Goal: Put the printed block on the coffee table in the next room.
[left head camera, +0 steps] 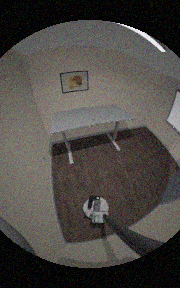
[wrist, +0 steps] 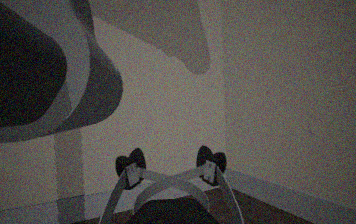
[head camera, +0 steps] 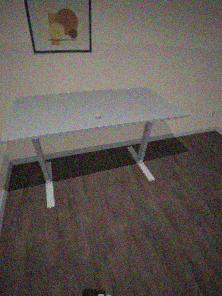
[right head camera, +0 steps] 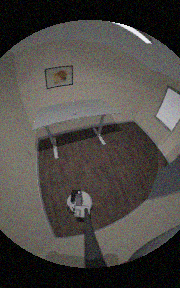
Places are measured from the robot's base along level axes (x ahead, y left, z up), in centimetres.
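Where they show: gripper, between the fingertips: [left head camera: 87, 215] [wrist: 171, 159] [right head camera: 70, 210].
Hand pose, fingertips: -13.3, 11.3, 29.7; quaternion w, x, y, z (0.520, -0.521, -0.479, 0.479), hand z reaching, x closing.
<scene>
After its pixels a point has its place, as x, y, z.
A very small object [head camera: 98, 117] @(116.8, 12.8, 93.9) lies on the white desk [head camera: 55, 110] @(127.2, 51.2, 92.2) [left head camera: 75, 120] @(113.4, 41.3, 92.2) [right head camera: 55, 117] @(107.5, 41.6, 92.2), near the middle of its front edge in the head view. It is too small and grainy to tell whether it is the printed block. The coffee table does not show in these views. My gripper [wrist: 171, 159] @(-13.3, 11.3, 29.7) is open in the wrist view, its two dark fingertips wide apart with no object between them. It faces a pale wall and is away from the desk.
The desk stands against the wall on two grey legs with white feet, on a dark wood floor [head camera: 110, 225] @(75.6, -4.1, -2.8). A framed picture [head camera: 62, 27] @(175.0, 52.9, 151.4) [left head camera: 74, 81] @(174.7, 53.6, 151.7) [right head camera: 59, 77] @(175.1, 52.4, 149.6) hangs above it. A white panel [right head camera: 170, 109] @(173.1, -256.3, 136.7) is on the right wall. A dark rounded shape [wrist: 102, 85] fills the wrist view's upper left.
</scene>
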